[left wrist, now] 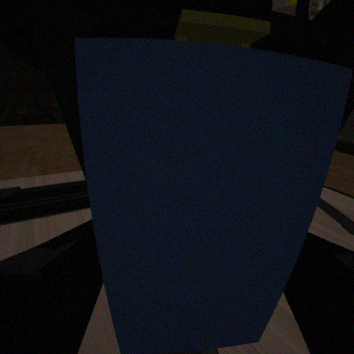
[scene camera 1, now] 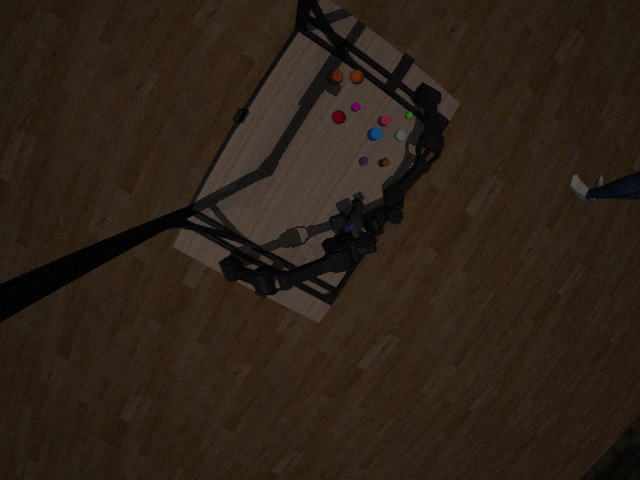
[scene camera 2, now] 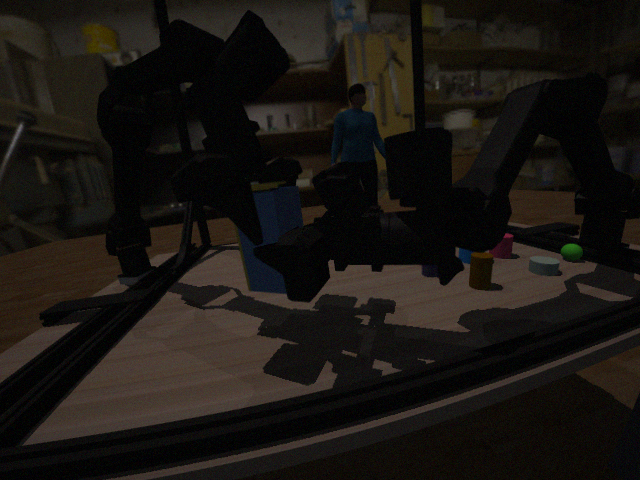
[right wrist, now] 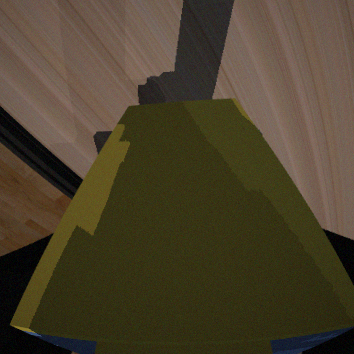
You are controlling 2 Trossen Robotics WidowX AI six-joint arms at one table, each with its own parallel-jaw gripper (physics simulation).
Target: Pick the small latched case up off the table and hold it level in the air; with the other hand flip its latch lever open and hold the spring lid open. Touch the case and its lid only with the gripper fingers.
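Places are measured from the left arm's base along level axes (x ahead, y left, z up), in millimetres.
Pixels of known places: left gripper, fingertip midpoint: [left wrist: 191,220] [scene camera 1: 344,231] [scene camera 2: 271,243] [right wrist: 185,185]; right gripper, fingertip midpoint: [left wrist: 194,215] [scene camera 2: 277,235] [right wrist: 184,215]; left arm's base, link origin: [scene camera 1: 419,97] [scene camera 2: 599,243]; right arm's base, link origin: [scene camera 1: 232,263] [scene camera 2: 137,272].
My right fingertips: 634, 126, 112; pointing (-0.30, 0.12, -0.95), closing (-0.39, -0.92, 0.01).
Observation:
Ahead of a thing's pixels: the offset from my right fingertips to its top centre, as dx, dy, dz. "*": to the spot under its first point. Level surfaces: height alone.
The small case {+6, -2, +69} [scene camera 2: 275,224] [scene camera 1: 351,228] [left wrist: 211,193] is a blue upright box with a yellow lid {* +33, -15, +36} [right wrist: 197,228] [scene camera 2: 268,186] lying flat on top. It seems to hang a little above the table {dz -131} [scene camera 2: 199,362]. My right gripper [scene camera 2: 261,192] [scene camera 1: 346,239] comes down from above and is shut on the case near its top. My left gripper [scene camera 2: 285,259] [scene camera 1: 360,220] reaches in level from the right, its fingers closed on the case's lower sides. The blue wall fills the left wrist view. The latch lever is hidden.
Several small coloured cylinders stand at the far side of the table, among them an ochre one {-313, -50, -76} [scene camera 2: 481,270] [scene camera 1: 384,162], a pink one {-443, -171, -85} [scene camera 2: 503,247] and a pale disc {-454, -74, -109} [scene camera 2: 544,265]. Black frame rails [scene camera 2: 318,410] [scene camera 1: 237,143] run along the table edges.

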